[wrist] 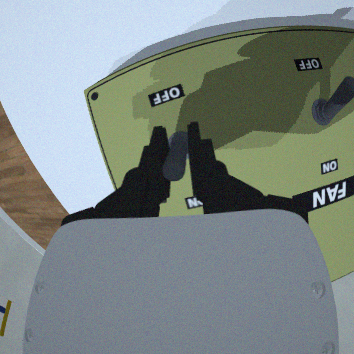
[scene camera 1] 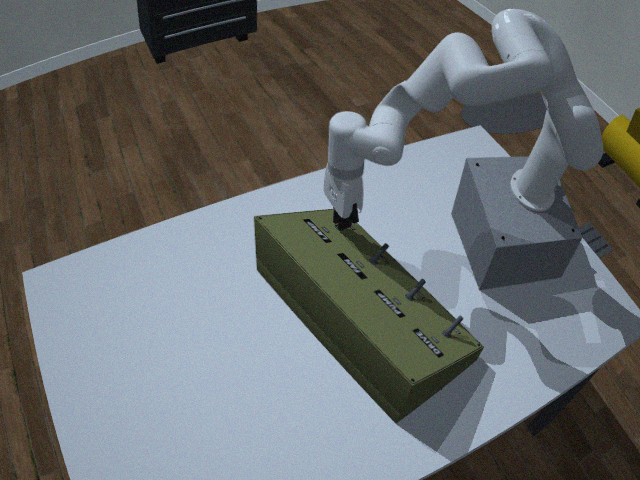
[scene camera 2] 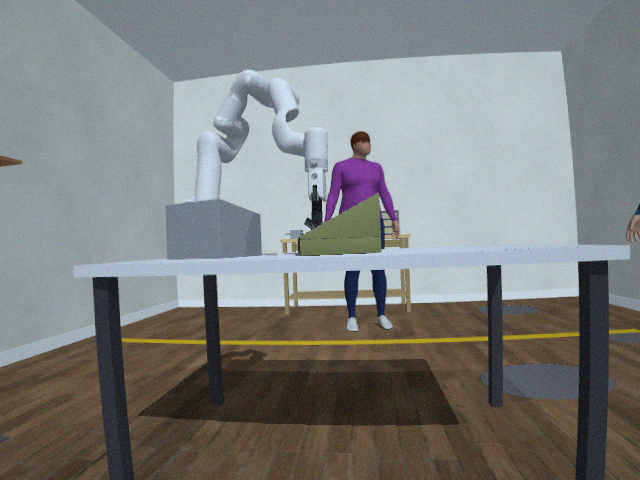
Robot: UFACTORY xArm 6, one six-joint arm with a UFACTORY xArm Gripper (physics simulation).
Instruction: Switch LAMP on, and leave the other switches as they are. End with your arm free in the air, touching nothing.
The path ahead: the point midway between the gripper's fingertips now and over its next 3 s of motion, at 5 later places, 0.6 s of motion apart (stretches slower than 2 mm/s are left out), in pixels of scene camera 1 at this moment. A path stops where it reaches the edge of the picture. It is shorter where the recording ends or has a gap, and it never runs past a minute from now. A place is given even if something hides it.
My gripper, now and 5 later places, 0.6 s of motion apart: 342,224; 338,225; 338,224; 339,214; 335,205; 352,199
